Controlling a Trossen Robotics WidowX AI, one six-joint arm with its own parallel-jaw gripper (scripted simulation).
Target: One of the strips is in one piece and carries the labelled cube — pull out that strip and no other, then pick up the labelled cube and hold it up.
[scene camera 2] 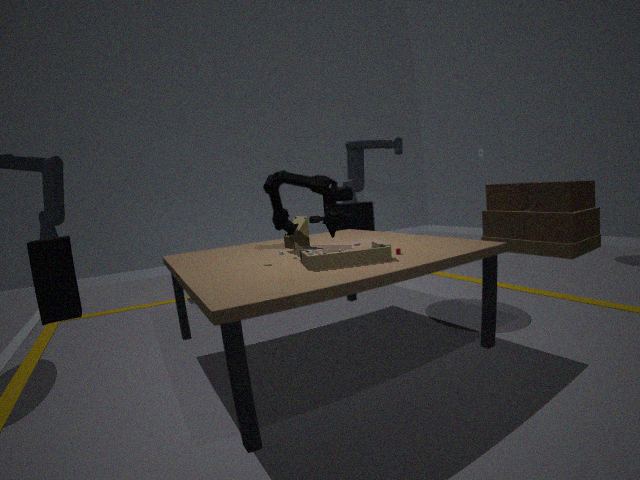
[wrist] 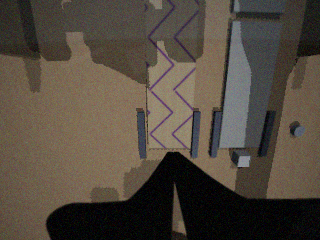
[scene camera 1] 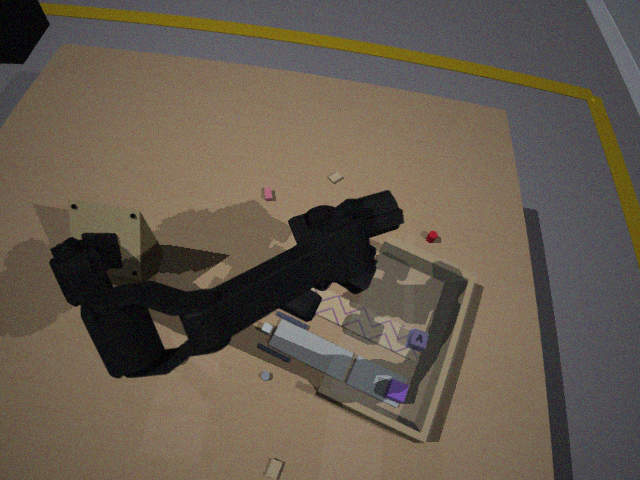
Path:
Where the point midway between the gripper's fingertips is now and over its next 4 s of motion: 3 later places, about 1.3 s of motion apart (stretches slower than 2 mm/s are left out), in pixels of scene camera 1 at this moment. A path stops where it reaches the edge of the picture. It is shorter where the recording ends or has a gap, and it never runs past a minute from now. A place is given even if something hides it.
My gripper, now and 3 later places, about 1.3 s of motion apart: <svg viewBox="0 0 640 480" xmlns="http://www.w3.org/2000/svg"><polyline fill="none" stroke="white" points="315,281 311,294 299,288 272,275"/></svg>

